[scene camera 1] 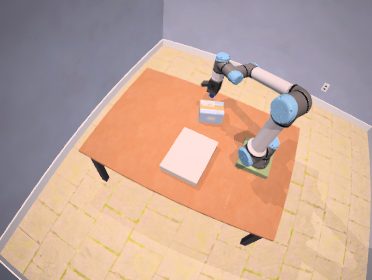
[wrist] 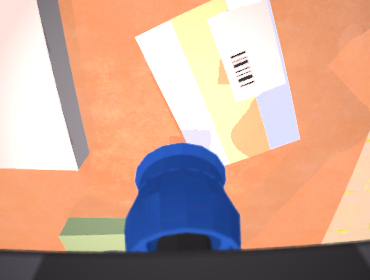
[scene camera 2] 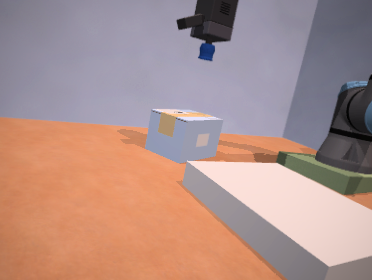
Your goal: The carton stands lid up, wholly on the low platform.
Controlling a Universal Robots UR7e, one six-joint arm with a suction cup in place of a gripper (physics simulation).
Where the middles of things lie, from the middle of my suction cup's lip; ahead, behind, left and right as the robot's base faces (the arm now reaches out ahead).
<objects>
My suction cup is 210 mm above the pale blue carton [scene camera 2: 179, 135], 40 mm to the left of it and 10 mm past it. From my suction cup the other things lie so: low white platform [scene camera 2: 288, 219] (320 mm to the left, 230 mm below, 40 mm behind).
</objects>
